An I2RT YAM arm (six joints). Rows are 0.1 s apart.
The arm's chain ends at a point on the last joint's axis. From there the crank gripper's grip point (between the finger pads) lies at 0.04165 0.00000 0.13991 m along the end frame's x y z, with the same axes.
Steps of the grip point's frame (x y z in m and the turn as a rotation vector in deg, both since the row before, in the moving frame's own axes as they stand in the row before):
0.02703 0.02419 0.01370 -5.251 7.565 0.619
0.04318 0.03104 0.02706 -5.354 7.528 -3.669
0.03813 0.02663 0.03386 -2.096 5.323 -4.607
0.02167 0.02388 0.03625 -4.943 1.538 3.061
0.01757 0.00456 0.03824 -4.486 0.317 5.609
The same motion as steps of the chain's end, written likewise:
0.00907 0.01113 0.02100 -5.251 7.565 0.619
0.02492 0.02153 0.03419 -5.354 7.528 -3.669
0.02528 0.02546 0.03835 -2.096 5.323 -4.607
0.01832 0.00956 0.03803 -4.943 1.538 3.061
0.01753 -0.01046 0.03906 -4.486 0.317 5.609

